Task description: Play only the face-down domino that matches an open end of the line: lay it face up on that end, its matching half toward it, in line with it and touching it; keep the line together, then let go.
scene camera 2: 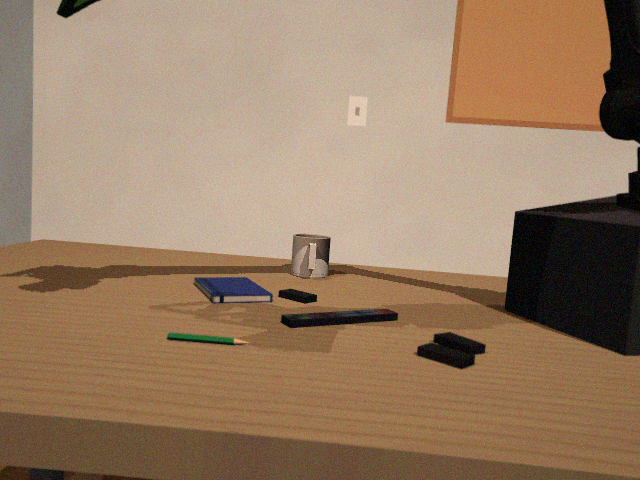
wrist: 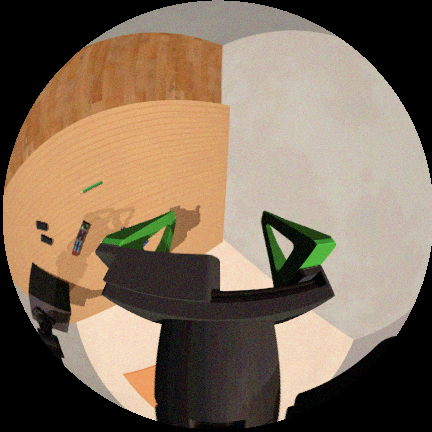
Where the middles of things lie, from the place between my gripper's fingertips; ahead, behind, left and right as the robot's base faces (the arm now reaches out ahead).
I see the white mug (scene camera 2: 310, 254) 240 mm behind my hand, 490 mm to the right of it and 310 mm below it.
